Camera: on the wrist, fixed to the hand. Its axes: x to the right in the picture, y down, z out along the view.
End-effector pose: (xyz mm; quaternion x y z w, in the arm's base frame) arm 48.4 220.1 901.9 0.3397 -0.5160 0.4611 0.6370
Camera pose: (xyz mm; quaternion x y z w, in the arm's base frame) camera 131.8 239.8 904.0 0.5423 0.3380 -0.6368 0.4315
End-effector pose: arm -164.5 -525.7 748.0 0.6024 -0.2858 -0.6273 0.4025
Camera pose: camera -130.0 -491.9 677.2 -0.2729 -0.5766 0.4062 0.6542
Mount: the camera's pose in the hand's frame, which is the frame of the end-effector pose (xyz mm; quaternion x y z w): 10.2 -71.5 -46.1 -0.0261 0.0284 0.9992 0.0089
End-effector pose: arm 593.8 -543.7 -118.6 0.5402 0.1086 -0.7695 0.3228
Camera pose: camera 582.9 -468.9 -158.9 0.1268 -0.5096 0.3339 0.7828
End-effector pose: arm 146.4 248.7 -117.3 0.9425 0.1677 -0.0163 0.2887
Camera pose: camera 129.7 332.7 -118.7 0.1689 -0.9316 0.3195 0.0387
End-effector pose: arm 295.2 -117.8 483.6 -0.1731 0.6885 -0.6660 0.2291
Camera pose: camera 256.7 -88.5 554.3 0.6993 0.2030 0.2360 0.6434
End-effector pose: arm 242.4 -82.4 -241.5 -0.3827 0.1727 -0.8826 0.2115
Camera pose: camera 184.3 -20.1 -231.8 0.1887 0.4130 0.1971 0.8689
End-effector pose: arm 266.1 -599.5 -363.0 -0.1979 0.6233 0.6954 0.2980
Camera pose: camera 301.3 -639.9 -429.8 -0.5935 -0.1936 -0.3146 0.7151
